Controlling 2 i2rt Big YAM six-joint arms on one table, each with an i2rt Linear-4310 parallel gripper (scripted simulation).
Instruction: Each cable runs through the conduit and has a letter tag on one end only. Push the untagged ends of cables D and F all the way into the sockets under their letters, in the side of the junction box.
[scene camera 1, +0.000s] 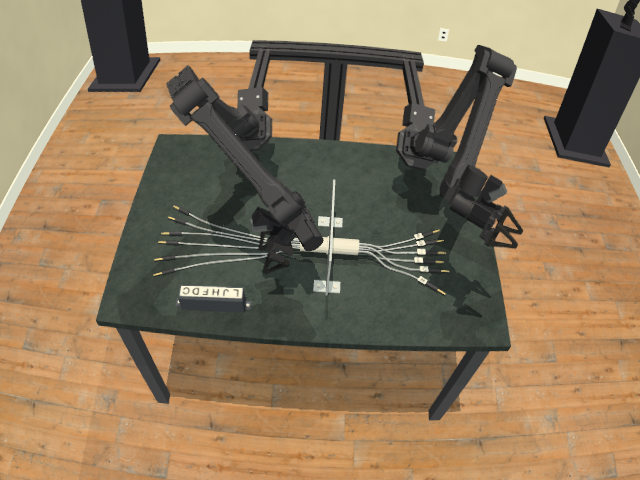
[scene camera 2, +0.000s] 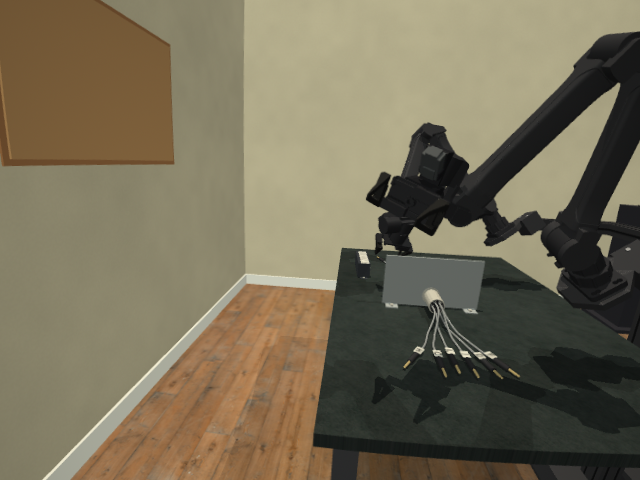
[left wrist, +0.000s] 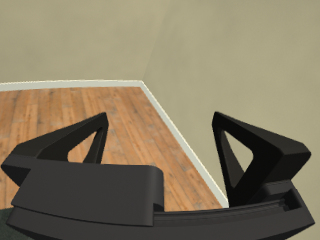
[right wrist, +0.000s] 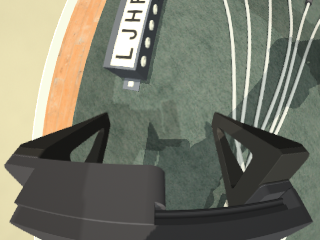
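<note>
My left gripper (scene camera 2: 390, 209), (scene camera 1: 519, 239), (left wrist: 160, 117) is visible. So is my right gripper (scene camera 1: 262, 261), (right wrist: 160, 118).
</note>
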